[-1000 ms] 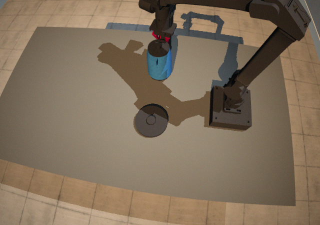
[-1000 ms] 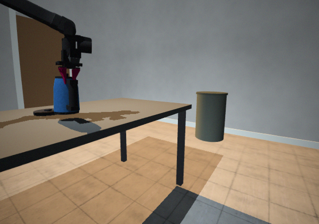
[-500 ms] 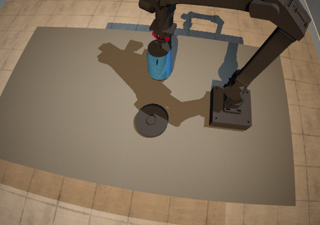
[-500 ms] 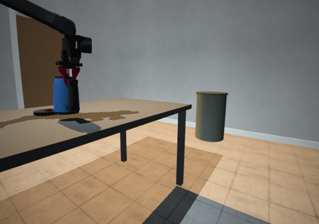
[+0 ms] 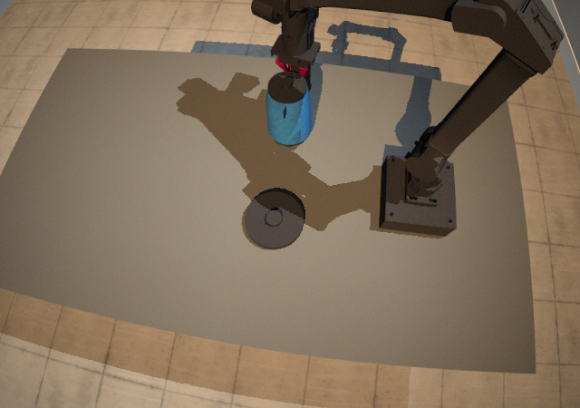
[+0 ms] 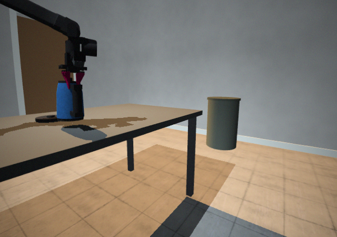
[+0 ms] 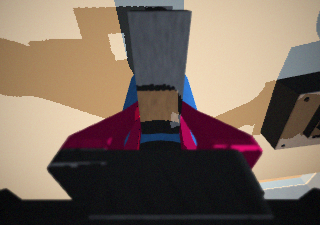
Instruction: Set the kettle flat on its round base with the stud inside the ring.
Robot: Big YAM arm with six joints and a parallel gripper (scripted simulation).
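The blue kettle lies 30 mm to the left of my hand and 60 mm below it. The rest, counted from my hand: kettle base (10 mm ahead, 320 mm to the left, 180 mm below).
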